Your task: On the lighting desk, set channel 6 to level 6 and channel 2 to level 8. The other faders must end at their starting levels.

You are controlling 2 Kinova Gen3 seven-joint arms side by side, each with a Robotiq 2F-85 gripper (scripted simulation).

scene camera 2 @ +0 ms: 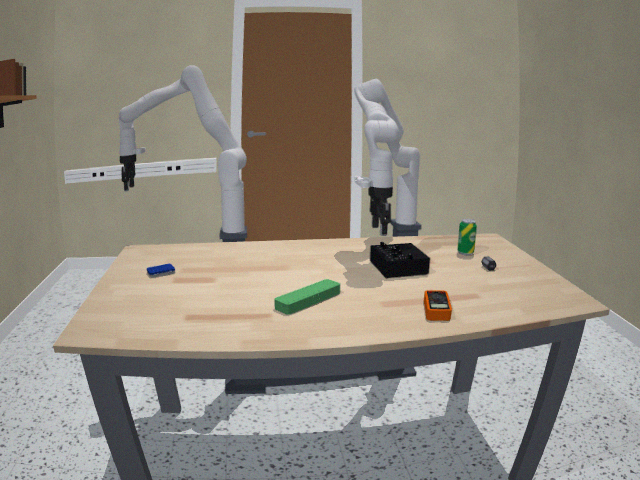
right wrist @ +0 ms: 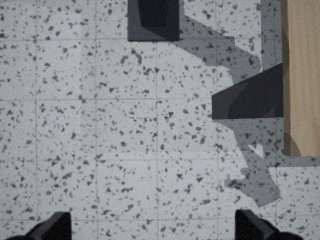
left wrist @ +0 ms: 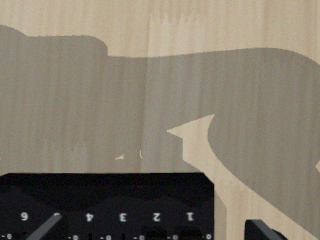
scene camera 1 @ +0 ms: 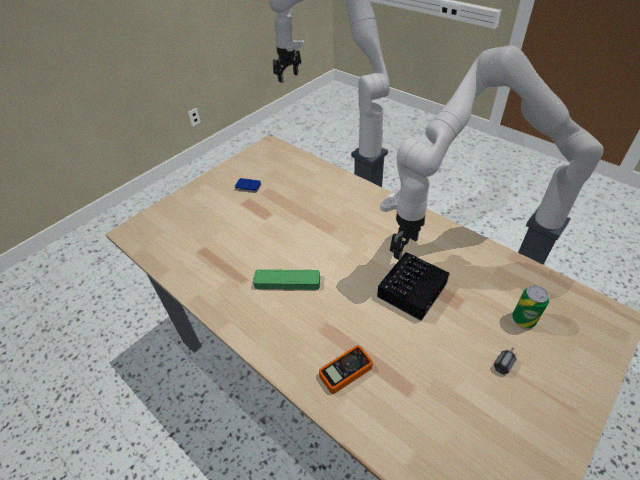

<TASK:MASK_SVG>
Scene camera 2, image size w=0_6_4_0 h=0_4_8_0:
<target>my left gripper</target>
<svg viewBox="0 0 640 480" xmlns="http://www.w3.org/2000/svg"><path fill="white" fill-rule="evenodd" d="M369 187L368 194L371 196L370 212L372 215L372 227L379 227L380 218L380 235L387 236L388 224L391 223L391 203L387 203L387 198L392 197L393 187Z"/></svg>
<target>green box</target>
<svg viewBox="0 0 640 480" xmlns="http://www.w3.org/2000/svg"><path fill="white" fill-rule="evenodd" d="M340 283L324 279L276 297L274 299L275 310L290 315L340 294Z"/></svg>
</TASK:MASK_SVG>
